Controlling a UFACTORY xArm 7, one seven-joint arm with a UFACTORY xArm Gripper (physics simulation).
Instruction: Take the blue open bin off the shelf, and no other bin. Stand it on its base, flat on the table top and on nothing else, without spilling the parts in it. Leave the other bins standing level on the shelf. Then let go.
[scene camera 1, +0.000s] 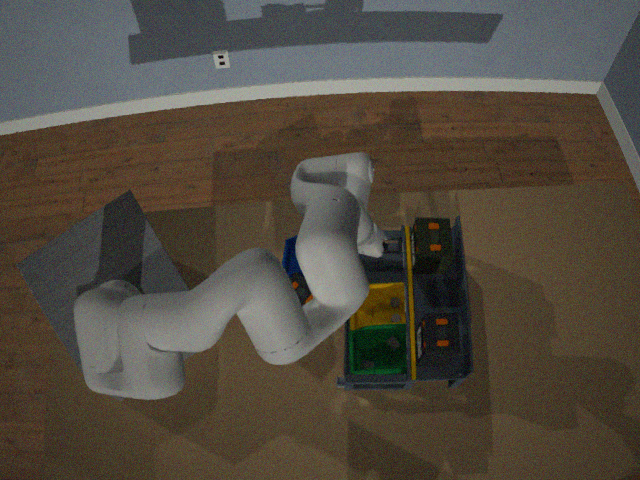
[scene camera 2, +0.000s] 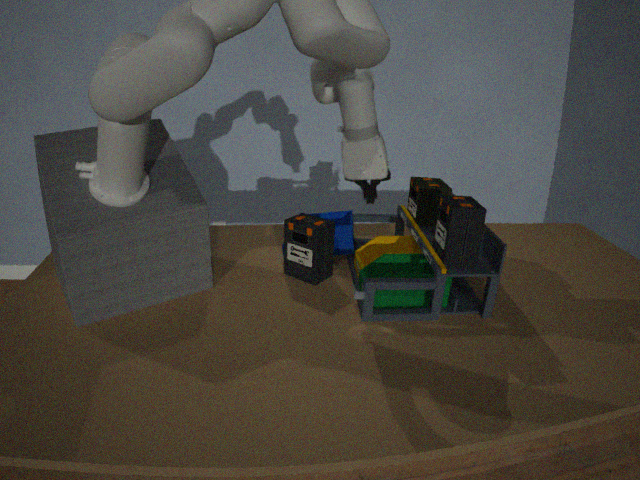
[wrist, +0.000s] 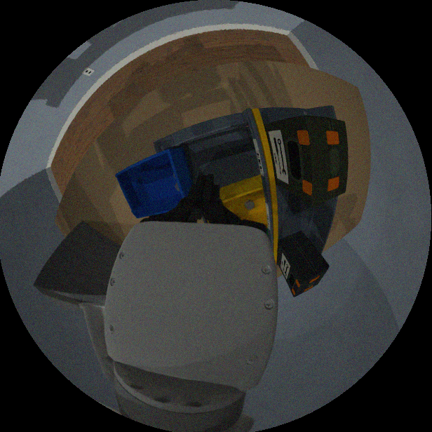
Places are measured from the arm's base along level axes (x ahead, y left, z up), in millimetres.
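Pixels of known places: gripper, fingertip midpoint: (scene camera 2: 371, 200); arm's base, link origin: (scene camera 2: 119, 184).
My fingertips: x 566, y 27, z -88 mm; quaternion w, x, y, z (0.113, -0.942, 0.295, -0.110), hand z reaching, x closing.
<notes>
Ahead of a thing's pixels: the offset from my fingertips to its top centre. "spot": to the spot under its first point.
The blue open bin (scene camera 1: 290, 256) (scene camera 2: 342, 232) (wrist: 154, 185) is at the front side of the shelf {spot: dz -131, dx -66, dy -281 mm} (scene camera 1: 374, 385) (scene camera 2: 438, 298), behind a black box, with its inner end at the shelf's front edge. A small grey part shows inside it in the wrist view. Whether its base is flat on the table is hidden. My gripper (scene camera 2: 370, 199) (wrist: 206, 184) is shut and empty, above the shelf's empty bay, to the right of the blue bin and apart from it. The yellow bin {dz -65, dx +15, dy -116 mm} (scene camera 1: 379, 295) (scene camera 2: 385, 244) (wrist: 240, 192) and green bin {dz -65, dx -17, dy -214 mm} (scene camera 1: 374, 356) (scene camera 2: 400, 264) stand in the shelf.
A black box {dz -15, dx -171, dy -54 mm} (scene camera 1: 301, 288) (scene camera 2: 308, 250) with orange marks stands on the table in front of the blue bin. A dark green box {dz +52, dx +141, dy -37 mm} (scene camera 1: 433, 235) (scene camera 2: 426, 198) (wrist: 320, 157) and another black box {dz +77, dx +68, dy -256 mm} (scene camera 1: 440, 333) (scene camera 2: 462, 232) (wrist: 302, 260) stand on the raised shelf level behind a yellow-edged rail {dz -34, dx +63, dy -131 mm} (scene camera 1: 410, 310) (scene camera 2: 421, 238).
</notes>
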